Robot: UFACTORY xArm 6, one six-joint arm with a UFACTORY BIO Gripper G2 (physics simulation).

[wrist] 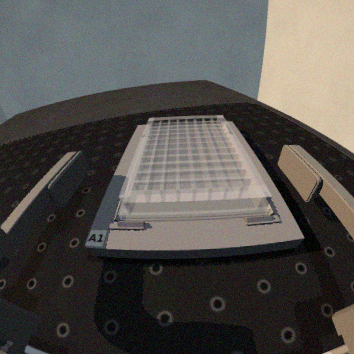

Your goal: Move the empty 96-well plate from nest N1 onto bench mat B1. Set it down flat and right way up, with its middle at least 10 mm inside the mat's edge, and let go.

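Frame: origin at the arm's base, x ahead, y left, z up, level; centimetres.
Seen in the pictures: end effector, tool point: (182, 173).
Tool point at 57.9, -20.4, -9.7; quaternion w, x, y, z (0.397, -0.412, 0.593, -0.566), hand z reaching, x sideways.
Offsets run from my tool point to a thing's top centre, as dx, dy, dz. Level surfaces: height alone.
The clear 96-well plate @[+3.4, -1.8, +0.2] (187, 165) sits flat and upright in a light grey nest @[+3.4, -1.8, -1.0] (195, 244), between its corner tabs. The nest has an A1 label at its near left corner. My gripper (185, 177) is open, with one flat finger pad to the left of the nest and the other to the right. Both pads stand apart from the plate, with space on each side, and nothing is between them that they touch. Bench mat B1 does not show in this view.
The nest stands on a dark bench top @[dz -2.5] (217, 303) with rows of ringed holes. A dark shadow falls on it in front of the nest. Behind the bench's far edge are a dark grey surface @[dz -3.8] (165, 95), a blue-grey wall (125, 45) and a cream wall (310, 60) at the right.
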